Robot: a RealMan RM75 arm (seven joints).
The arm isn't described. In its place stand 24 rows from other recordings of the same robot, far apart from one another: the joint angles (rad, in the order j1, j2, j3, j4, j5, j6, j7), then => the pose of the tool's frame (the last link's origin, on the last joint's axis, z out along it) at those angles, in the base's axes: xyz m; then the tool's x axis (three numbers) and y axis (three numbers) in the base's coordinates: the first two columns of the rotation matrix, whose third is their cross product.
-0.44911, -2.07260, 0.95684, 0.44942, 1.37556, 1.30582, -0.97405 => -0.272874 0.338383 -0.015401 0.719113 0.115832 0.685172 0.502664 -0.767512 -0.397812
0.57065, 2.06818, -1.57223, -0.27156, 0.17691, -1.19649, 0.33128 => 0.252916 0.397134 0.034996 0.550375 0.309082 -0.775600 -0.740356 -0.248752 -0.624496
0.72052, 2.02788, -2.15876, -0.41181, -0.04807, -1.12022, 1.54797 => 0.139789 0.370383 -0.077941 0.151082 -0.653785 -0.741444 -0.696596 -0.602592 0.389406
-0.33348, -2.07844, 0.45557, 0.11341, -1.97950, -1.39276, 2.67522 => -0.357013 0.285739 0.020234 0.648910 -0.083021 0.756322 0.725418 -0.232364 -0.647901
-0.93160, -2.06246, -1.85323, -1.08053, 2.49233, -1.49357, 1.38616 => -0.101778 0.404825 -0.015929 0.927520 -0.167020 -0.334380 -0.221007 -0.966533 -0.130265
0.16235, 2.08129, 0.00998, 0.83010, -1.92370, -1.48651, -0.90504 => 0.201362 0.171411 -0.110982 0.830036 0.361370 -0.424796 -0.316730 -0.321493 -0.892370
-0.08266, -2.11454, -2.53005, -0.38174, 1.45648, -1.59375, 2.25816 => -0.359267 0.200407 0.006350 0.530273 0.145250 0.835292 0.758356 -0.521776 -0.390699
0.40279, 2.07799, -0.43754, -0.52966, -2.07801, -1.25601, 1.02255 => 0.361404 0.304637 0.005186 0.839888 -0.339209 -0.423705 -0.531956 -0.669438 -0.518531
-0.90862, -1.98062, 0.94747, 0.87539, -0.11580, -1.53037, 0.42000 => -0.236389 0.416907 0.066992 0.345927 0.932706 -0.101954 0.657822 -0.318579 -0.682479
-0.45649, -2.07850, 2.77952, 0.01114, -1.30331, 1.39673, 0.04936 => -0.326879 0.318854 0.011597 0.858439 -0.228853 0.459030 0.442648 -0.121574 -0.888416
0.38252, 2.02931, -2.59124, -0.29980, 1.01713, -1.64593, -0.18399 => 0.268704 0.294153 0.010013 0.694440 0.525749 -0.491264 -0.478712 -0.172148 -0.860930
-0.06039, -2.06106, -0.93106, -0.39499, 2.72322, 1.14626, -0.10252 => -0.351377 0.225365 -0.050493 0.747181 0.076868 0.660160 0.652549 -0.273297 -0.706745
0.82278, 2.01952, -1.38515, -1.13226, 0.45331, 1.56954, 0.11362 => 0.166469 0.392050 0.006542 0.256292 -0.965972 -0.034836 -0.783303 -0.186440 -0.593023
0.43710, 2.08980, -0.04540, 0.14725, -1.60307, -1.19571, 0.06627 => 0.327591 0.298583 -0.057512 0.797443 -0.042133 -0.601921 -0.579972 -0.328757 -0.745353
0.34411, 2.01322, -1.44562, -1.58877, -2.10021, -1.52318, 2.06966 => 0.159355 0.303468 0.014768 0.981056 -0.193648 -0.005365 -0.191195 -0.963426 -0.187762
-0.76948, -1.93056, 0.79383, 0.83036, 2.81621, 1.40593, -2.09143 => -0.288487 0.404839 0.083194 0.676978 0.718217 -0.160829 0.549177 -0.638408 -0.539296
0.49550, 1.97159, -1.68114, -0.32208, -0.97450, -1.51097, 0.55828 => 0.245893 0.282703 -0.053938 0.785635 0.195157 -0.587104 0.040542 -0.963147 -0.265904
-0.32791, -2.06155, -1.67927, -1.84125, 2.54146, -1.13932, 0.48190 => -0.126354 0.355155 0.067698 0.888751 0.372713 0.266847 0.447253 -0.577527 -0.682955
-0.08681, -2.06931, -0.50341, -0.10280, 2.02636, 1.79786, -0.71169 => -0.355846 0.180308 0.028796 0.225301 -0.256857 0.939821 0.931684 -0.225337 -0.284936
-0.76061, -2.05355, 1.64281, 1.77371, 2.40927, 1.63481, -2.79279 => -0.022680 0.312473 -0.006932 0.948393 0.282054 -0.144901 0.226321 -0.922153 -0.313707
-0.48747, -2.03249, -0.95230, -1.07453, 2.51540, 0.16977, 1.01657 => -0.127588 0.371040 -0.095585 0.910440 -0.404048 -0.088570 -0.297452 -0.490723 -0.818971
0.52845, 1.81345, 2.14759, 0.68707, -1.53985, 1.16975, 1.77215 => 0.272234 0.409588 0.113406 -0.621328 0.415245 0.664472 0.739626 0.590761 0.322421
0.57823, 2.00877, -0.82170, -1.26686, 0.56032, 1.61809, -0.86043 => 0.255171 0.366351 0.103213 0.657512 -0.748534 -0.085880 -0.685279 -0.546752 -0.481098
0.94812, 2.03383, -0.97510, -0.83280, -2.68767, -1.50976, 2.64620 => 0.178499 0.415631 0.008667 0.494613 -0.866662 0.065232 -0.787492 -0.478653 -0.388263
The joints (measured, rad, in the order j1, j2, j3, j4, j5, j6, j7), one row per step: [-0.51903 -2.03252 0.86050 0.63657 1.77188 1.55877 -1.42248]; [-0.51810 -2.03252 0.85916 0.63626 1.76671 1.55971 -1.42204]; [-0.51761 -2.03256 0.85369 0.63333 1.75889 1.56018 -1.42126]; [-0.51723 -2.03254 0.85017 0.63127 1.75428 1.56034 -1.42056]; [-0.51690 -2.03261 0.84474 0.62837 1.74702 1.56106 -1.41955]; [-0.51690 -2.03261 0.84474 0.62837 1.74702 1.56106 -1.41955]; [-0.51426 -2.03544 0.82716 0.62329 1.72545 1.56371 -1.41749]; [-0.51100 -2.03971 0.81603 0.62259 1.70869 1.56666 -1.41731]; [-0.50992 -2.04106 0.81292 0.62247 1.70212 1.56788 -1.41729]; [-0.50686 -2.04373 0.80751 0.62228 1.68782 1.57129 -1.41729]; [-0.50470 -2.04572 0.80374 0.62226 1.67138 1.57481 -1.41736]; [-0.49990 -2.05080 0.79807 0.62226 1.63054 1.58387 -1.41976]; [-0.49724 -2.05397 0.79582 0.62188 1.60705 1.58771 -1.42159]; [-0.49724 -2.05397 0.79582 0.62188 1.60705 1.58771 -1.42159]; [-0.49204 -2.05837 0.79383 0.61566 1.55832 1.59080 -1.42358]
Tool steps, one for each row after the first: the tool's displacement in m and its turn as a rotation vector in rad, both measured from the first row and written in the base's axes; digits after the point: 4 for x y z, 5 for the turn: [0.0002 0.0001 0.0006 0.00329 -0.00531 0.00089]; [0.0002 0.0005 0.0016 0.01013 -0.01540 0.00497]; [0.0002 0.0007 0.0023 0.01444 -0.02144 0.00770]; [0.0003 0.0011 0.0032 0.02095 -0.03108 0.01124]; [0.0003 0.0011 0.0032 0.02095 -0.03108 0.01124]; [0.0008 0.0019 0.0060 0.04175 -0.06161 0.02207]; [0.0016 0.0020 0.0076 0.05581 -0.08544 0.02897]; [0.0020 0.0021 0.0082 0.06056 -0.09391 0.03081]; [0.0026 0.0019 0.0094 0.06961 -0.11178 0.03441]; [0.0037 0.0020 0.0109 0.07897 -0.13008 0.03621]; [0.0068 0.0021 0.0142 0.09818 -0.17483 0.03981]; [0.0084 0.0022 0.0158 0.10884 -0.19998 0.04277]; [0.0084 0.0022 0.0158 0.10884 -0.19998 0.04277]; [0.0105 0.0025 0.0190 0.13104 -0.24839 0.05315]
